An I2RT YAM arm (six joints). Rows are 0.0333 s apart.
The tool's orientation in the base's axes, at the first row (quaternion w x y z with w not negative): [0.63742 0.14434 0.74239 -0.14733]
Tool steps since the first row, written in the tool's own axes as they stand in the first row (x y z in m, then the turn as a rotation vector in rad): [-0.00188 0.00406 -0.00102 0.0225 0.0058 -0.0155]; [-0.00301 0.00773 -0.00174 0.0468 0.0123 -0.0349]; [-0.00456 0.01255 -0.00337 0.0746 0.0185 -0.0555]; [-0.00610 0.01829 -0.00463 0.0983 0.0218 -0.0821]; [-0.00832 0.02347 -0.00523 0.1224 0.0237 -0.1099]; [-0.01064 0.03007 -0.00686 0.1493 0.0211 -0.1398]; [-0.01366 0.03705 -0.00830 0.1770 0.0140 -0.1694]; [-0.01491 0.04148 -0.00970 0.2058 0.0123 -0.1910]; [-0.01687 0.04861 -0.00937 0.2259 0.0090 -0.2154]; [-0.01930 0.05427 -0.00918 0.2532 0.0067 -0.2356]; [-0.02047 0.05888 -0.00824 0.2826 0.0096 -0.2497]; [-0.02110 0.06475 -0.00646 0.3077 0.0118 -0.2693]
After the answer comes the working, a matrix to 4 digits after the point.
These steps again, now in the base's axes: [0.00098 0.00408 0.00187 -0.0150 0.0121 -0.0202]; [0.00197 0.00769 0.00296 -0.0334 0.0265 -0.0417]; [0.00267 0.01272 0.00456 -0.0536 0.0413 -0.0664]; [0.00406 0.01844 0.00606 -0.0798 0.0556 -0.0862]; [0.00592 0.02336 0.00817 -0.1076 0.0692 -0.1061]; [0.00744 0.02999 0.01047 -0.1396 0.0796 -0.1283]; [0.00939 0.03688 0.01342 -0.1733 0.0857 -0.1511]; [0.01009 0.04146 0.01470 -0.1977 0.0936 -0.1765]; [0.01354 0.04780 0.01634 -0.2240 0.1010 -0.1927]; [0.01634 0.05284 0.01852 -0.2472 0.1077 -0.2167]; [0.01921 0.05665 0.01938 -0.2630 0.1168 -0.2439]; [0.02327 0.06128 0.01955 -0.2835 0.1274 -0.2659]
The tool's axes in the first row as the columns of a matrix, in the base's axes (rounded; the answer above uses it unrounded):
[-0.1457 0.4021 0.9039]
[0.0265 0.9149 -0.4028]
[-0.9890 -0.0347 -0.1440]

